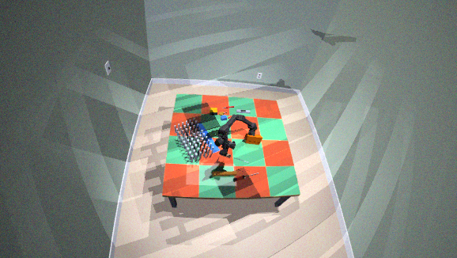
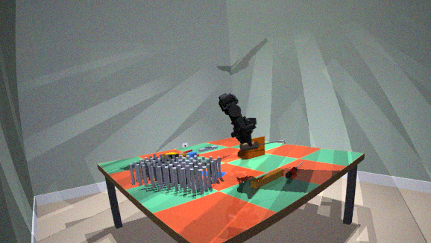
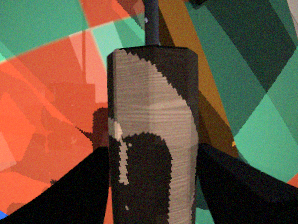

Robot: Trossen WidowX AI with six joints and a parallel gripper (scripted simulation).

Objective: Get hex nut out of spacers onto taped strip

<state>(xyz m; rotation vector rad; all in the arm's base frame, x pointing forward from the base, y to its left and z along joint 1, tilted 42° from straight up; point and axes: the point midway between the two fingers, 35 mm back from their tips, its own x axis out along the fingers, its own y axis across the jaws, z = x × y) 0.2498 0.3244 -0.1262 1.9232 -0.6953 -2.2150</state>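
Now: gripper tip 14 cm above the orange level, 11 cm to the right of it and 2 cm past it. Also, from my gripper tip: blue block 56 cm to the right, 14 cm below, 6 cm ahead; then yellow block 63 cm to the right, 19 cm ahead, 14 cm below; then blue taped strip 28 cm to the right, 21 cm ahead, 16 cm below.
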